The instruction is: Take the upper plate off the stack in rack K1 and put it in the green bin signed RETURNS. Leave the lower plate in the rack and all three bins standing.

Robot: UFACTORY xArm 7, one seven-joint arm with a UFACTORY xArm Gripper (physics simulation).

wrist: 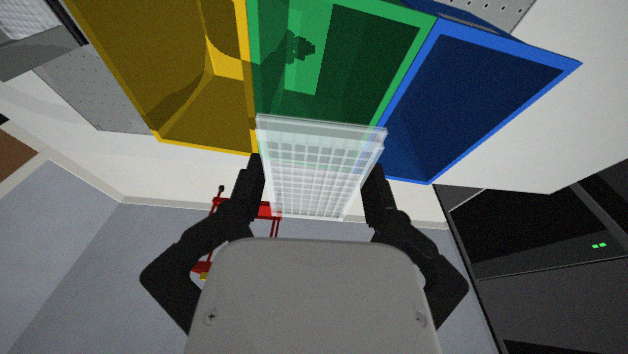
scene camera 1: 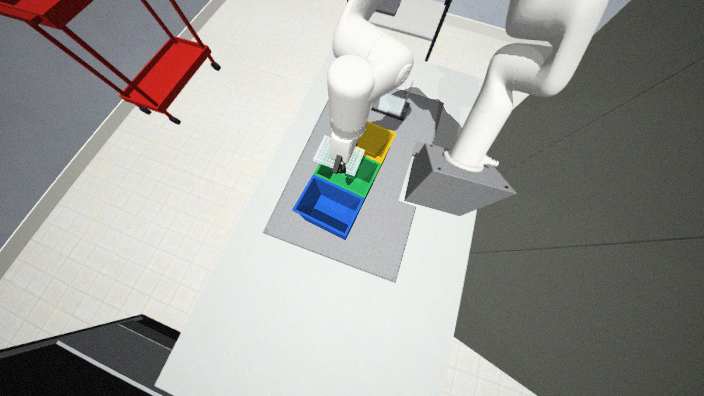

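Where they show: gripper, fingertip midpoint: [wrist: 315, 170] [scene camera 1: 346, 157]; arm's base, link origin: [scene camera 1: 462, 161].
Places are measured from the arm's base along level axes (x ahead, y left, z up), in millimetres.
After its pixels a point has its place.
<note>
The upper plate [scene camera 1: 355, 161] {z 55, x 321, y 135 mm} [wrist: 320, 172] {z 55, x 353, y 135 mm}, clear with a grid of wells, is held above the green bin [scene camera 1: 364, 187] {z -196, x 281, y 108 mm} [wrist: 403, 75] {z -18, x 305, y 201 mm}. My gripper [scene camera 1: 341, 165] {z 55, x 350, y 131 mm} [wrist: 315, 170] {z 55, x 350, y 131 mm} is shut on it, one black finger at each long side. In the wrist view the plate's far end overlaps the green bin's near edge; in the scene view its left part sticks out past the bin. The lower plate [scene camera 1: 392, 106] {z -167, x 269, y -295 mm} [wrist: 32, 17] {z -165, x 318, y -289 mm} sits in rack K1 [scene camera 1: 406, 111] {z -181, x 201, y -302 mm}. The arm hides part of the held plate. The RETURNS sign is not readable.
The blue bin [scene camera 1: 330, 202] {z -196, x 391, y 210 mm} [wrist: 480, 95] {z -66, x 341, y 322 mm} and the yellow bin [scene camera 1: 377, 140] {z -92, x 285, y -51 mm} [wrist: 210, 110] {z -92, x 405, y -36 mm} stand upright on either side of the green bin, on the grey perforated mat [scene camera 1: 380, 245] {z -198, x 158, y 311 mm}. The arm's base block [scene camera 1: 460, 187] {z 28, x 6, y 105 mm} is right of the mat. A red cart [scene camera 1: 167, 75] stands beyond the table.
</note>
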